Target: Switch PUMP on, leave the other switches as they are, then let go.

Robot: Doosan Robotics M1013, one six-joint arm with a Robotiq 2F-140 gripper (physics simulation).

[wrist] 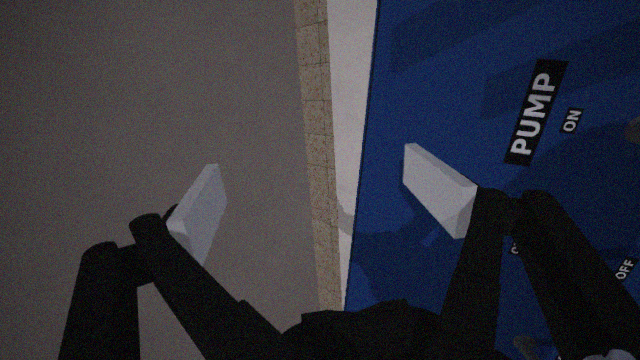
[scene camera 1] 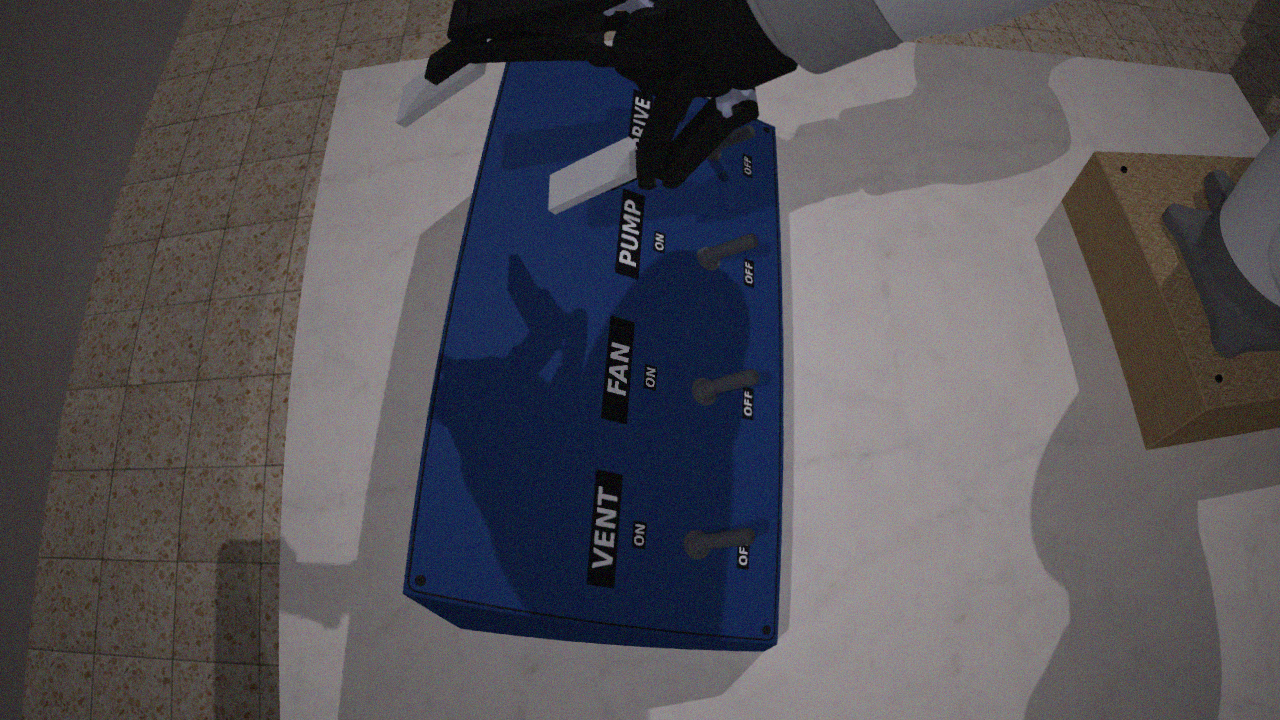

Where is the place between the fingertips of my gripper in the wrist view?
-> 315, 173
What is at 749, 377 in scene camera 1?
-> A fan lever.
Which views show my gripper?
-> The wrist view and scene camera 1: all of them.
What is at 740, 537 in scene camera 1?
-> A vent lever.
